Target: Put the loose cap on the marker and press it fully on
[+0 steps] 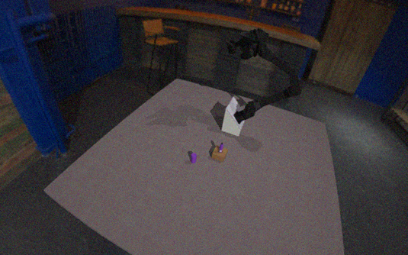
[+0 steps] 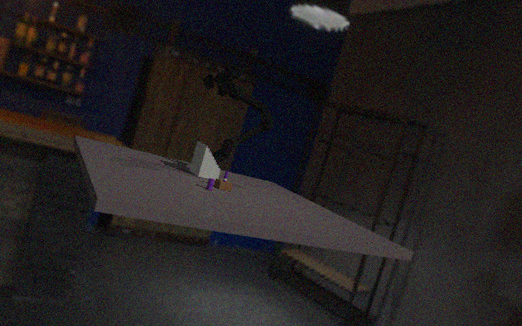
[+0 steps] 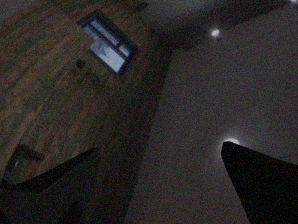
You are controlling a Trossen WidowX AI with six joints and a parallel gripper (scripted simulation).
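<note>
Now: gripper tip 52 cm above the purple cap, 32 cm short of it and 3 cm to the right of it.
</note>
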